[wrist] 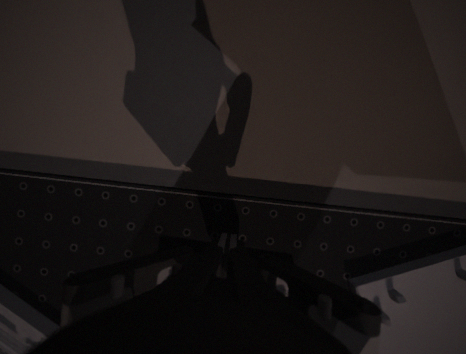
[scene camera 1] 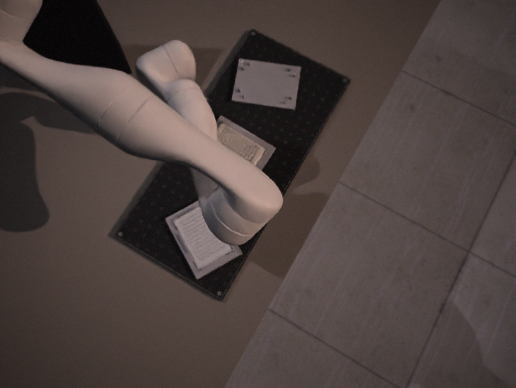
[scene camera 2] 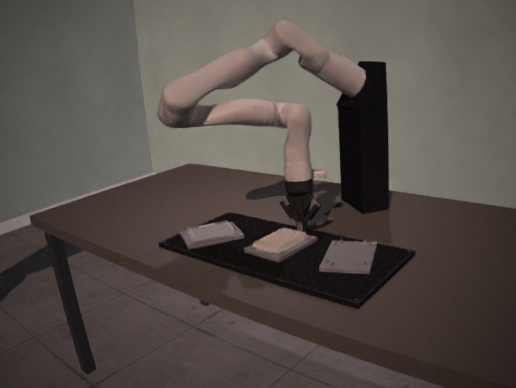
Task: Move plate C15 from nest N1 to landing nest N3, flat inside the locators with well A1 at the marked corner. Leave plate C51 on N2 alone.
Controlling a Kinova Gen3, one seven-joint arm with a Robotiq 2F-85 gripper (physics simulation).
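A cream plate (scene camera 1: 242, 142) (scene camera 2: 280, 240) rests on the middle nest (scene camera 1: 269, 154) (scene camera 2: 265, 255); whether it is seated flat is unclear. A whitish plate (scene camera 1: 197, 237) (scene camera 2: 212, 231) rests on one end nest (scene camera 1: 217, 264) (scene camera 2: 215, 242) (wrist: 30, 310). The nest at the other end (scene camera 1: 267, 84) (scene camera 2: 348, 257) (wrist: 425, 300) is bare, with small corner locators. Plate and nest labels and the A1 marks are not readable. My gripper (scene camera 2: 300, 226) (wrist: 228, 244) is shut and empty, pointing down low behind the middle nest, over the board's back strip. The arm hides it in scene camera 1.
All three nests stand on a black perforated board (scene camera 1: 310, 120) (scene camera 2: 360, 295) (wrist: 90, 215) on the brown table (scene camera 1: 75, 300) (scene camera 2: 125, 215). The black robot pedestal (scene camera 2: 364, 150) stands behind the board. The forearm (scene camera 1: 175, 135) (scene camera 2: 240, 112) passes above the board.
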